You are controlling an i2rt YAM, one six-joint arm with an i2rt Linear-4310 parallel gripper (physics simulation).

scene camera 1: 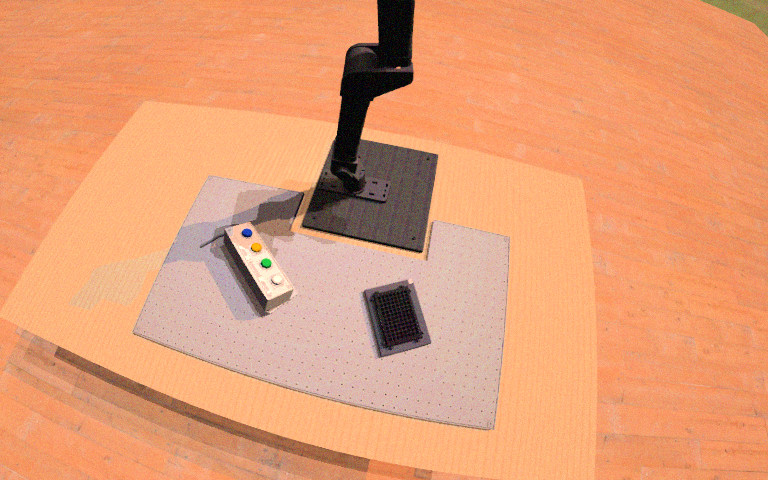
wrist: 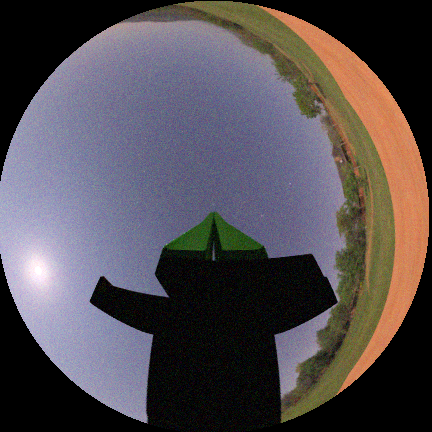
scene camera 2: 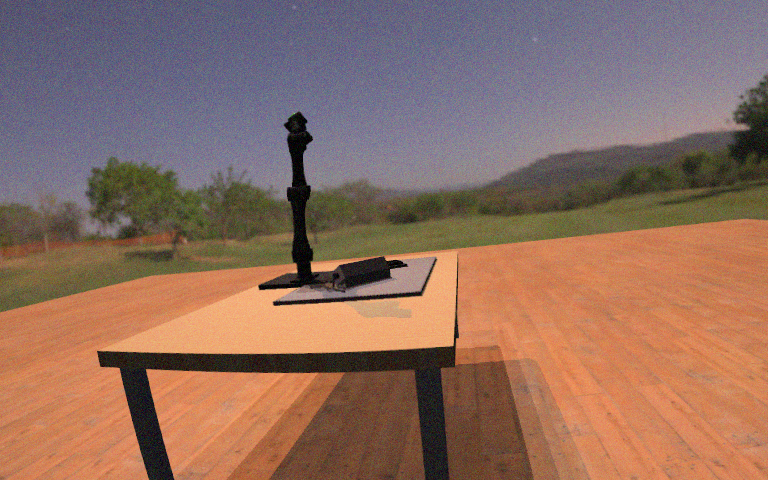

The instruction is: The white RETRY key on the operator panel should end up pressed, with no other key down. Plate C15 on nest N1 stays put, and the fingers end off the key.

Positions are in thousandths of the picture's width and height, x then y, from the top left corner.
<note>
My gripper (wrist: 494, 503) is shut, holding nothing. I also see a black keypad-like block (scene camera 1: 518, 659) and a button box (scene camera 1: 354, 620).
The button box is seen too in scene camera 2 (scene camera 2: 451, 574). The wrist view misses the black keypad-like block: it is out of frame.
</note>
